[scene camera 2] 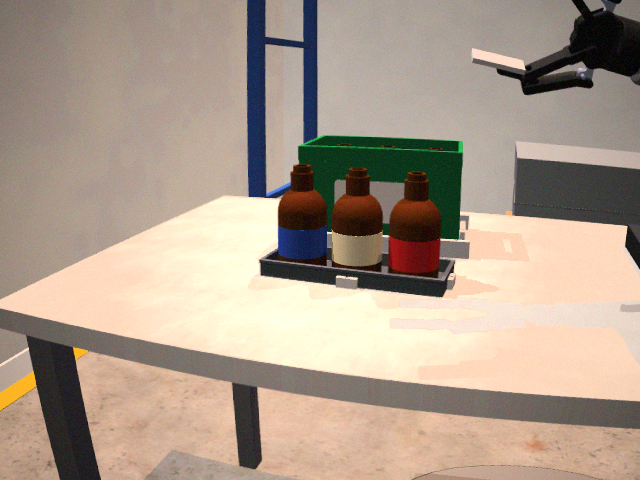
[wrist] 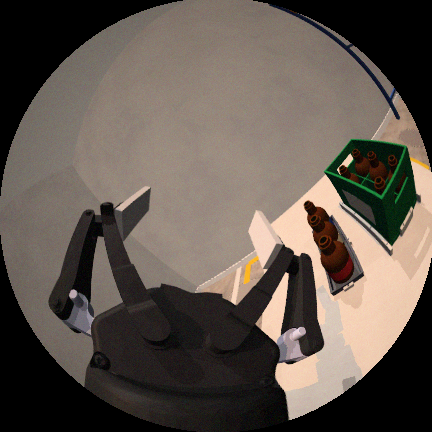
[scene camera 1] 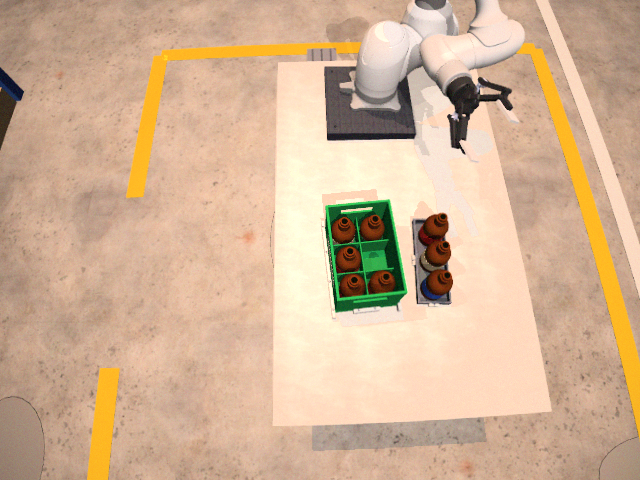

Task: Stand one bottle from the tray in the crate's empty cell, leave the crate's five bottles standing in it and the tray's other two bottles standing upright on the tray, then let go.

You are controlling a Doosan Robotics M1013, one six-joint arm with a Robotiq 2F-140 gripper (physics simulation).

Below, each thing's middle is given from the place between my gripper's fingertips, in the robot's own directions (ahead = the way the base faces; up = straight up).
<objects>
The blue-labelled brown bottle point(scene camera 2: 302, 212) is 300 mm below my hand, 270 mm ahead of it and 80 mm to the right of it.
</objects>
